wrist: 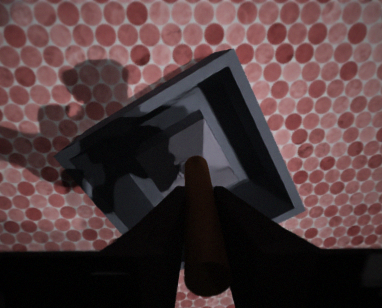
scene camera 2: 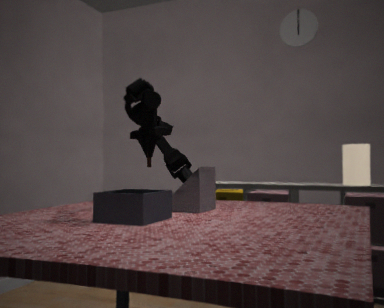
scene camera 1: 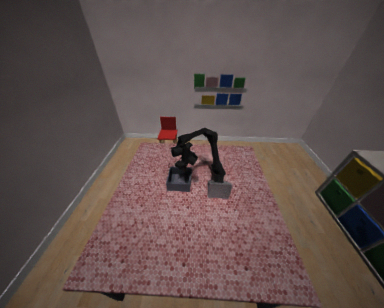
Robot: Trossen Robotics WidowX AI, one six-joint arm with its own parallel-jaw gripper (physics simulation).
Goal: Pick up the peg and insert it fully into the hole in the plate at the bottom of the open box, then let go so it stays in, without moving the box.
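Frame: origin at the arm's base, x ahead, y left, z up, level; centimetres.
Seen in the pictures: gripper, fingertip midpoint: (wrist: 199,195) (scene camera 2: 149,157) (scene camera 1: 185,167); arm's base, origin of the base link: (scene camera 2: 191,182) (scene camera 1: 219,182).
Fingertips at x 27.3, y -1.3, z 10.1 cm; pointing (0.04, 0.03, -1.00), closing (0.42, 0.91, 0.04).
Pixels of each thing's top centre, then the offset from my fingertips to it.
- reddish-brown peg, middle of its top: (wrist: 213,280) (scene camera 2: 149,144) dz +4.7, dx +0.0, dy +0.0 cm
- dark grey open box, middle of its top: (wrist: 190,185) (scene camera 2: 134,191) (scene camera 1: 179,174) dz -11.6, dx +5.6, dy -2.2 cm
- grey plate, middle of its top: (wrist: 188,170) (scene camera 1: 179,177) dz -15.3, dx +5.6, dy -2.2 cm
The reddish-brown peg (scene camera 2: 149,163) (wrist: 202,225) points down from between the fingers of my gripper (scene camera 2: 148,156) (wrist: 199,195), which is shut on it. In scene camera 2 the peg's lower end hangs above the rim of the dark grey open box (scene camera 1: 178,187) (scene camera 2: 118,209) (wrist: 266,137). In the wrist view the box lies turned at an angle beneath the peg. The grey plate (wrist: 187,142) shows at its bottom, partly in the arm's shadow. The hole cannot be made out; the peg and shadow cover part of the plate. In scene camera 1 the arm hides the peg.
A grey wedge-shaped block (scene camera 1: 219,190) (scene camera 2: 204,190) stands beside the box at the arm's base. Both rest on the table top with red and pink dots (scene camera 1: 190,240) (scene camera 2: 260,245) (wrist: 330,125). The arm's upper links (scene camera 1: 205,133) arch above them. A red chair (scene camera 1: 168,134) stands beyond the table.
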